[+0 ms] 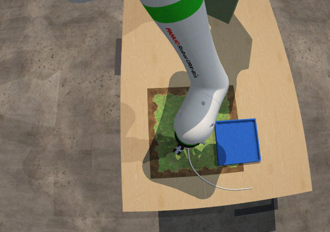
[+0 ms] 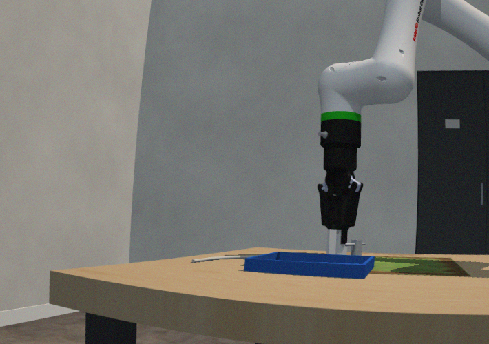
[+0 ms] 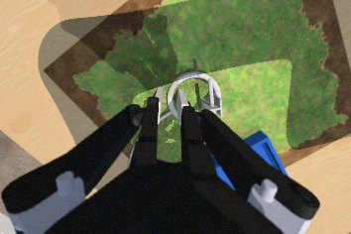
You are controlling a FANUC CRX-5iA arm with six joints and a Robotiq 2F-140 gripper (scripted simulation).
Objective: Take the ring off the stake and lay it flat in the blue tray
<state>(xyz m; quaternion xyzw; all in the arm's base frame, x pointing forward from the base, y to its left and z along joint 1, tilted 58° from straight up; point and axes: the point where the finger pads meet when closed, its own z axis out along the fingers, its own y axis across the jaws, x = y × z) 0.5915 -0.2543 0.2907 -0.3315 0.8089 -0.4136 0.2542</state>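
The ring lies 20 mm behind my hand, 30 mm to the left of it and 30 mm below it. From my hand the other things lie so: grey stake 30 mm behind, 50 mm to the left, 10 mm below; green mat 40 mm behind, 80 mm to the left, 50 mm below; blue tray 100 mm ahead, 220 mm to the left, 30 mm below.
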